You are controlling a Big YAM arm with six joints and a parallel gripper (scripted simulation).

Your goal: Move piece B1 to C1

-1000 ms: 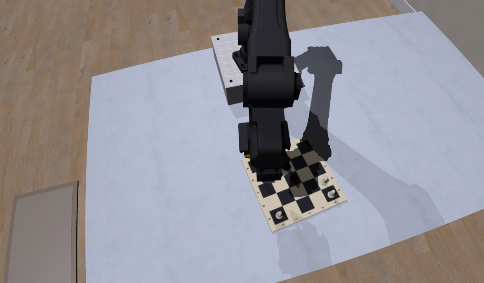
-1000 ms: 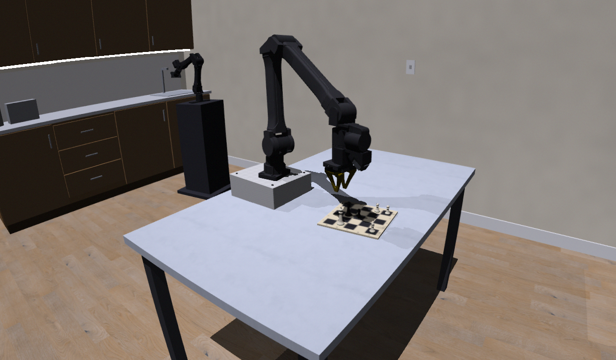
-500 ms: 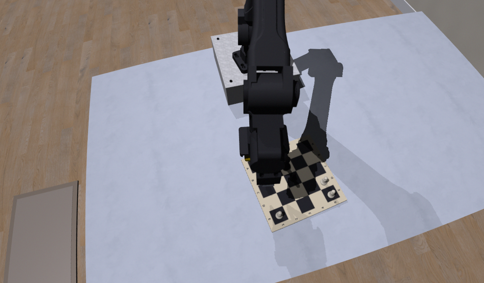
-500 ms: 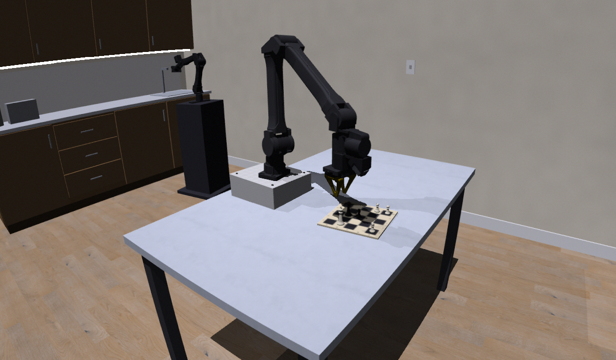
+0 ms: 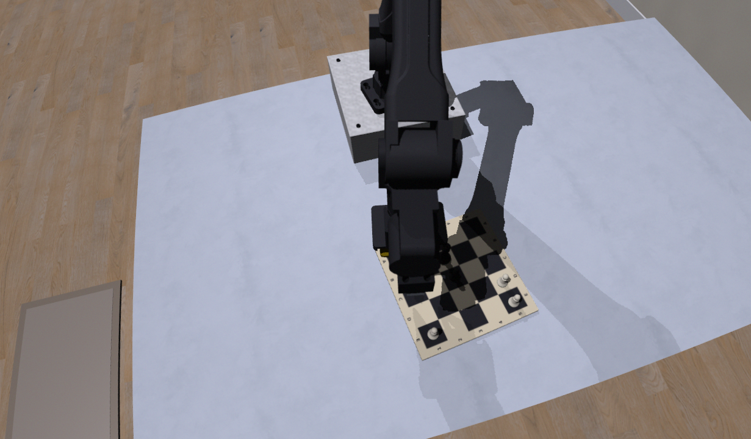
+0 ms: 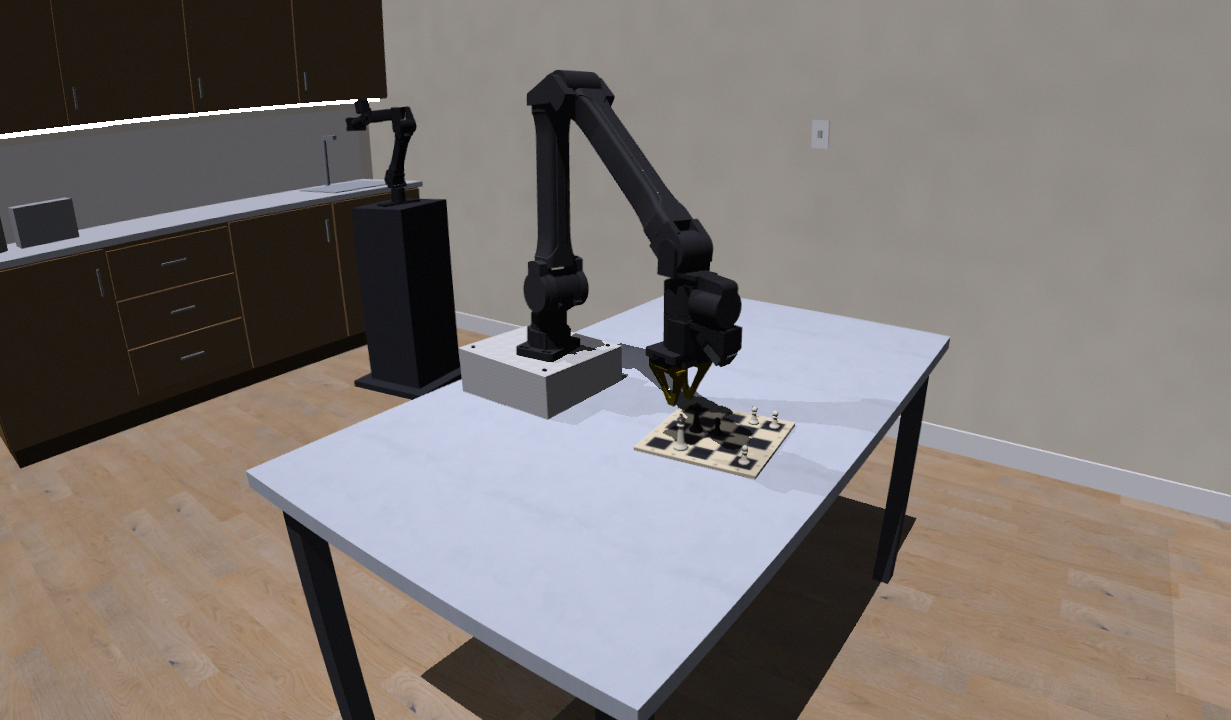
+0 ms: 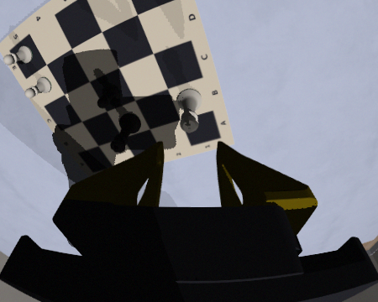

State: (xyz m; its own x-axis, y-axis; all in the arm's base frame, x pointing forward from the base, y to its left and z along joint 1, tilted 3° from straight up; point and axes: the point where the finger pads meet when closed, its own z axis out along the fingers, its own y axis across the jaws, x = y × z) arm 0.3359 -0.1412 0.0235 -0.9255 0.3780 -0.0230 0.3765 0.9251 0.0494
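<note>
Now: hand 6 cm above the tall white piece. Also, from my hand: black piece: 7 cm to the left, 7 cm below; then chessboard: 10 cm below, 7 cm to the left, 5 cm ahead.
</note>
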